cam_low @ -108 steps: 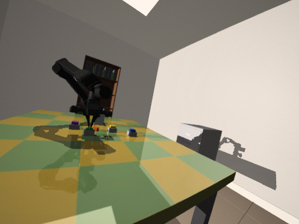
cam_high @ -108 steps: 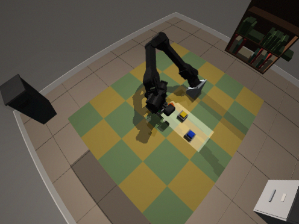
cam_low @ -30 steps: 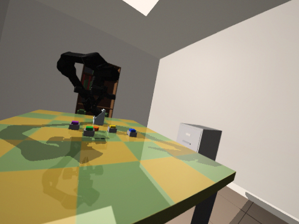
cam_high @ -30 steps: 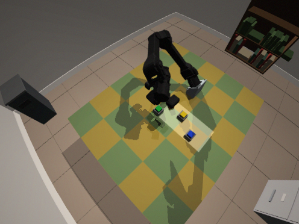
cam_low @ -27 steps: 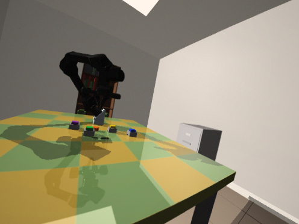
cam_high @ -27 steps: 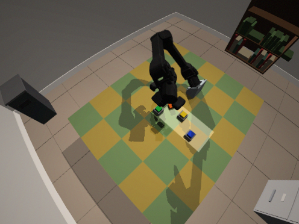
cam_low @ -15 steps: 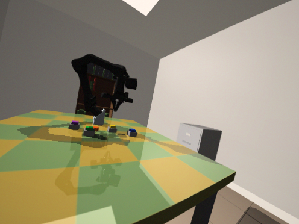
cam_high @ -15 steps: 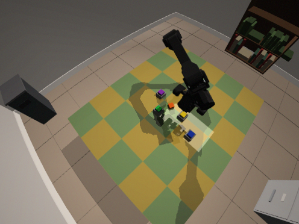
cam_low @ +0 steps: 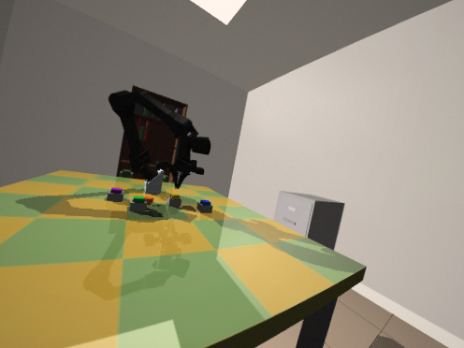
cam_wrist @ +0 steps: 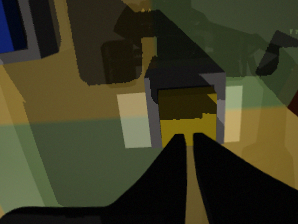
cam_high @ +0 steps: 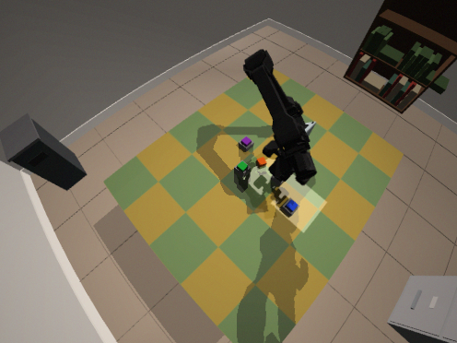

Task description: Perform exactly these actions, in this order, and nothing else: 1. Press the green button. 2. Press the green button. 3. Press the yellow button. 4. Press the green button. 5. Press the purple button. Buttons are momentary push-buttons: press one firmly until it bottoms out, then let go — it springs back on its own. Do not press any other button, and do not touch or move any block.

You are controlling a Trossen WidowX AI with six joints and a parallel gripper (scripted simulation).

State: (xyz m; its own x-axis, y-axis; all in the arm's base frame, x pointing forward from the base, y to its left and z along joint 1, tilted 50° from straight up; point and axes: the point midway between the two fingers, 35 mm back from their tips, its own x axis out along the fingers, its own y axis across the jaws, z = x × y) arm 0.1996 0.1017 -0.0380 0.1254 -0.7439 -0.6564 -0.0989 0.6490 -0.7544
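The yellow button lies 30 mm below my gripper tip. From my gripper tip the other things lie so: blue button: 110 mm to the left, 50 mm ahead, 30 mm below; orange block: 100 mm to the right, 60 mm below; green button: 130 mm to the right, 90 mm ahead, 30 mm below.
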